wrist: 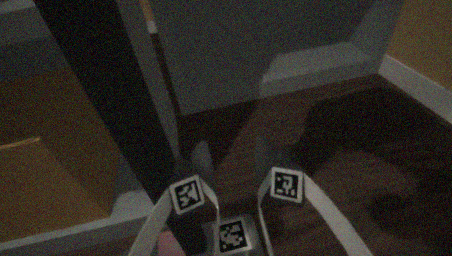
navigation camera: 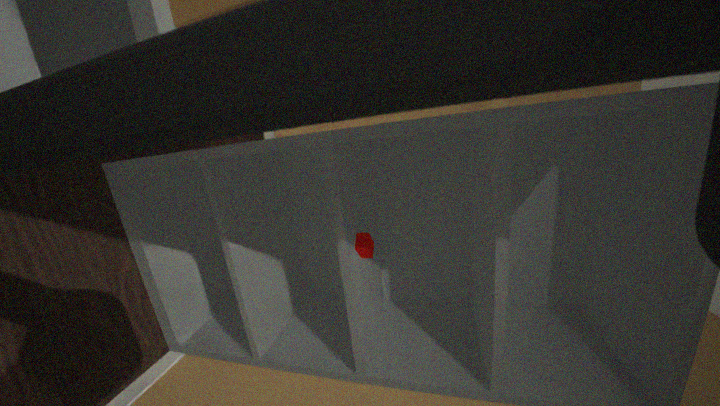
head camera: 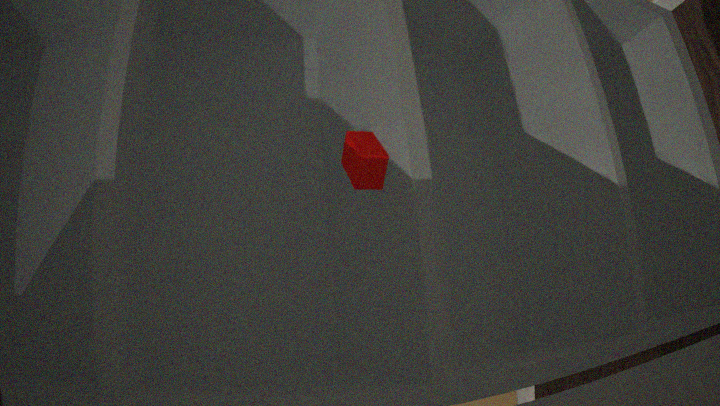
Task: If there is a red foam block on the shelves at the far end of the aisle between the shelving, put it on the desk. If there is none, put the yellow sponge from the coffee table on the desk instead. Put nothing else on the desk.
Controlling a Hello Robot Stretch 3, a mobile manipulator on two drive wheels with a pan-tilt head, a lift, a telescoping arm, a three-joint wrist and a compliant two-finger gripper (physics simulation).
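Places are measured from the robot's base along level axes (x ahead, y left, z up), in millimetres.
Where they show: gripper, fingertip midpoint: (wrist: 233, 155).
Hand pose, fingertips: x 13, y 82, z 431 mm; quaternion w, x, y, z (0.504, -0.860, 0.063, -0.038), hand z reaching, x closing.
Observation:
After its pixels a point has its place.
A red block (head camera: 368, 161) @(x 297, y 807, z 1023 mm) (navigation camera: 364, 245) @(x 297, y 807, z 1025 mm) shows near the middle of the head view and right of centre, lower down, in the navigation view. It sits among the boards of a grey shelf unit (head camera: 107, 136) @(x 307, y 726, z 1433 mm) (navigation camera: 500, 282) @(x 375, y 727, z 1431 mm); the views are dim and turned, so I cannot tell which level. My gripper (wrist: 233, 155) @(x 13, y 82, z 431 mm) is open and empty in the wrist view, above dark floor. The red block does not show in the wrist view, and the distance between it and the gripper cannot be told. The desk, the coffee table and the yellow sponge do not show.
A broad dark post (wrist: 95, 75) runs down the left of the wrist view beside a grey panel (wrist: 220, 65) @(x 123, y 936, z 77 mm). An orange-brown surface (wrist: 50, 185) @(x -327, y 275, z 235 mm) lies left of it. Dark wood floor (wrist: 280, 117) @(x 281, y 581, z 0 mm) meets a pale skirting (wrist: 417, 90) @(x 828, y 530, z 34 mm) at right. A tan wall (navigation camera: 242, 383) @(x 838, y 664, z 489 mm) borders the shelf unit.

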